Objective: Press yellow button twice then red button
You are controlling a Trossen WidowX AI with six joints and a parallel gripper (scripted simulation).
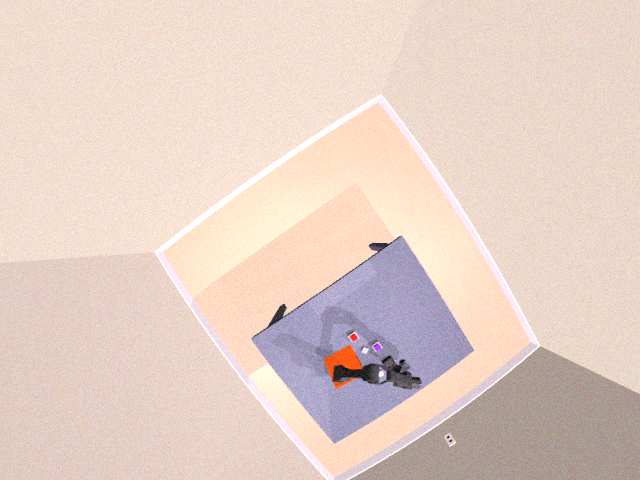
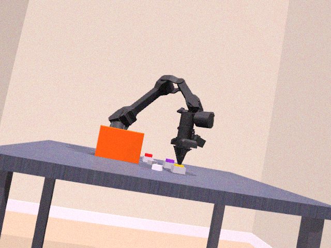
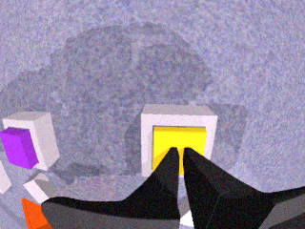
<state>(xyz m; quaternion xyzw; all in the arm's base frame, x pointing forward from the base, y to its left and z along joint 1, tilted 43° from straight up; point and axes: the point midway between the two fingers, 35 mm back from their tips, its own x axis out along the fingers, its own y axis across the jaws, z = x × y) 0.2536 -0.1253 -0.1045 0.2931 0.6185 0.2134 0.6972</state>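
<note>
Now: gripper tip 10 mm above the yellow button. The rest, counted from my gripper tip: purple button 140 mm to the left.
</note>
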